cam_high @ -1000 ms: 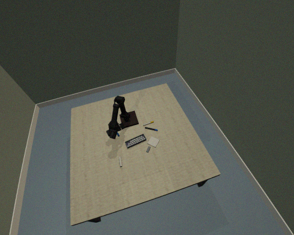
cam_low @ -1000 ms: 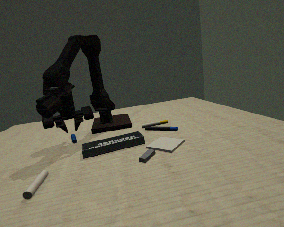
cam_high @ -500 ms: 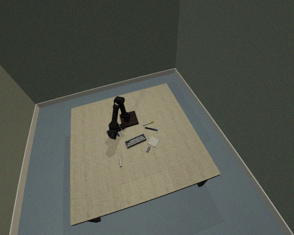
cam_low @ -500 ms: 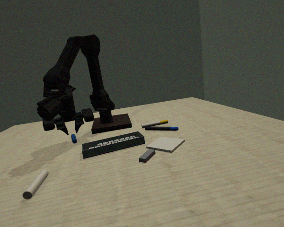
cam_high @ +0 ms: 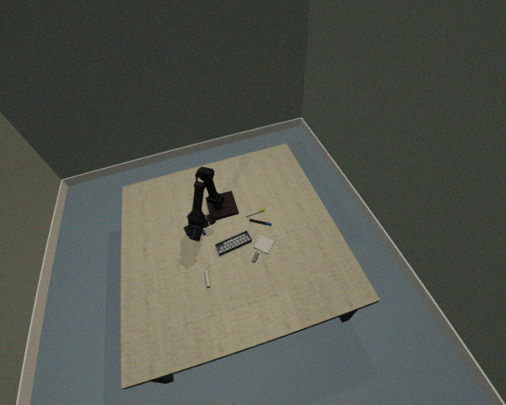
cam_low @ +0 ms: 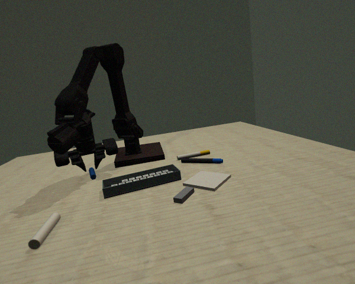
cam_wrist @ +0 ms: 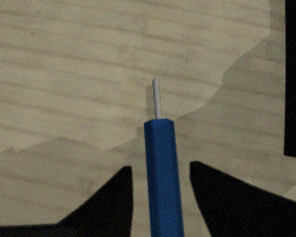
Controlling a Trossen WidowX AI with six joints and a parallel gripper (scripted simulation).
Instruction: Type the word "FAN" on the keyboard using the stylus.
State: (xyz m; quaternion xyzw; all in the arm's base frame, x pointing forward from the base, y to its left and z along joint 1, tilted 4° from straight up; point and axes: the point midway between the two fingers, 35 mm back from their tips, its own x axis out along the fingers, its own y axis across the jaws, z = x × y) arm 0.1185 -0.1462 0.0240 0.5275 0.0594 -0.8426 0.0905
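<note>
Right now the blue stylus is 2 cm behind my gripper tip and 1 cm below it. Round my gripper tip: yellow-capped marker 37 cm to the left, 3 cm ahead, 1 cm below; then white cylinder 35 cm ahead, 4 cm to the right, 1 cm below; then stylus tip 5 cm behind, 1 cm to the right, 1 cm below.
</note>
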